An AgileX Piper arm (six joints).
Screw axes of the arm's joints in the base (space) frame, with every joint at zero. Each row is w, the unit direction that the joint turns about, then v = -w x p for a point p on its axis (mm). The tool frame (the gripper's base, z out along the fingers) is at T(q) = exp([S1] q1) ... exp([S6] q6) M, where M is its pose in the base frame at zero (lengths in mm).
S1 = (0, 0, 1, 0, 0, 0)
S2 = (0, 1, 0, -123, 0, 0)
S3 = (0, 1, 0, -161.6, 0, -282.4)
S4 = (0.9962, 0, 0.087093, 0, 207.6, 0)
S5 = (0, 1, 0, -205.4, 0, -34.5)
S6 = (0.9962, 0, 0.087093, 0, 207.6, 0)
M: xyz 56.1 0 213.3 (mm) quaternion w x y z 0.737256 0 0.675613 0
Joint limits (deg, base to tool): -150..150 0..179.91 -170..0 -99.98..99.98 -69.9..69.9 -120..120
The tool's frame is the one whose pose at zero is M.
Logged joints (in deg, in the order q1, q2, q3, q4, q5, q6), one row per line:
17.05, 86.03, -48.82, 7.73, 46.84, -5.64
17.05, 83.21, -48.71, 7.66, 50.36, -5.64
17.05, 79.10, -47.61, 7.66, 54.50, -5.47
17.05, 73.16, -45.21, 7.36, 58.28, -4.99
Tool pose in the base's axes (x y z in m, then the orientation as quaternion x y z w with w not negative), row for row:
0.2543, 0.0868, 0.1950, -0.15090, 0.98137, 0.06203, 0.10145
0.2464, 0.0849, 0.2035, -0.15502, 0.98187, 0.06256, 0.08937
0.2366, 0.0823, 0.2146, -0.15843, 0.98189, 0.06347, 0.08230
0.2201, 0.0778, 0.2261, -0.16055, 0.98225, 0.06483, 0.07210
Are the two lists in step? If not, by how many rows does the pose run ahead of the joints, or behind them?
The pose runs 1 row behind the joints: the pose in row i belongs to the joints in row i - 1.
